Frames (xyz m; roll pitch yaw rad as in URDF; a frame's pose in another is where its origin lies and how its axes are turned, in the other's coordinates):
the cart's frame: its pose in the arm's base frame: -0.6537 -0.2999 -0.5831 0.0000 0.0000 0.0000
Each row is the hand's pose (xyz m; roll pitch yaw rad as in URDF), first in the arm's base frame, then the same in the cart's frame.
Working: the arm's base frame: its pose in the cart's frame: 0.6537 0.2999 0.5831 0.0000 0.0000 0.0000

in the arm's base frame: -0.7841 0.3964 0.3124 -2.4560 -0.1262 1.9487
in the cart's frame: -0.1304 0.6963 0.8955 -2.4560 -0.1262 1.9487
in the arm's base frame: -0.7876 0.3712 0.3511 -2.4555 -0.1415 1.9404
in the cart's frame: -0.1339 0.6711 0.9342 -2.4555 -0.1415 1.9404
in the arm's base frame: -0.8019 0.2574 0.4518 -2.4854 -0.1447 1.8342
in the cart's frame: -0.1482 0.5573 1.0349 -2.4854 -0.1447 1.8342
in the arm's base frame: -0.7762 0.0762 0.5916 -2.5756 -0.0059 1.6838
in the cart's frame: -0.1225 0.3761 1.1747 -2.5756 -0.0059 1.6838
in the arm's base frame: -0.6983 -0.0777 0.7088 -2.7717 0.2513 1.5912
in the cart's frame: -0.0446 0.2222 1.2919 -2.7717 0.2513 1.5912
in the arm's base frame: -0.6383 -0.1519 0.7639 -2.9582 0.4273 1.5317
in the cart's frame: 0.0154 0.1480 1.3470 -2.9582 0.4273 1.5317
